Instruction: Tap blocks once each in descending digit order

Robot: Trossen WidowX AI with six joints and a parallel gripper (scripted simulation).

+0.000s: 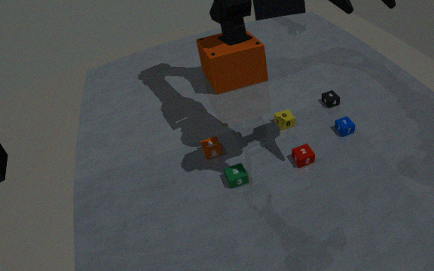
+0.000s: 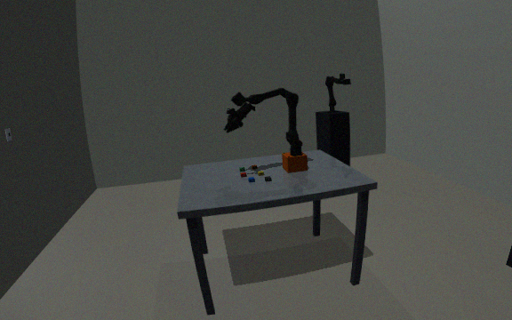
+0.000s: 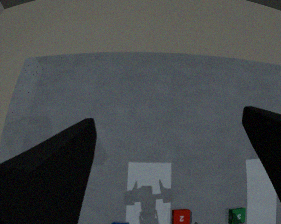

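Right now the orange block is 290 mm below my gripper tip, 220 mm behind it and 170 mm to the right of it. Also, from my gripper tip: red block: 290 mm below, 100 mm behind, 40 mm to the right; then blue block: 290 mm below, 110 mm behind, 80 mm to the left; then yellow block: 290 mm below, 200 mm behind, 10 mm to the right.
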